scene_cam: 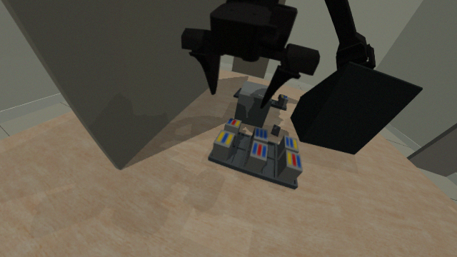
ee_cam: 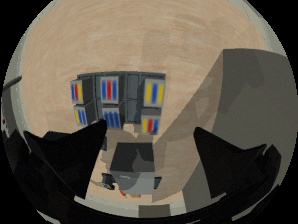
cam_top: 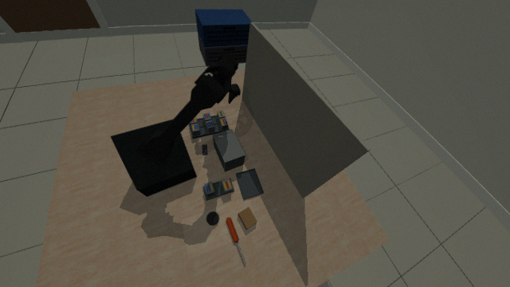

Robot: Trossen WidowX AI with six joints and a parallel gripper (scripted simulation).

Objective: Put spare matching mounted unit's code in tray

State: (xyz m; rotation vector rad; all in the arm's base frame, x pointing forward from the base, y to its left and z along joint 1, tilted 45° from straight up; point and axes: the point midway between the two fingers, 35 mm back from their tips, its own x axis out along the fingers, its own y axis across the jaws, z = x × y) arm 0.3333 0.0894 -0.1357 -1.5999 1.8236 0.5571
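The flat dark tray is 40 mm behind my gripper tip, 400 mm to the right of it and 130 mm below it. Also, from my gripper tip: tall grey panel: 180 mm ahead, 230 mm to the right, 90 mm above; mounted unit: 60 mm behind, 210 mm to the right, 90 mm below; black puck: 250 mm behind, 460 mm to the right, 130 mm below.
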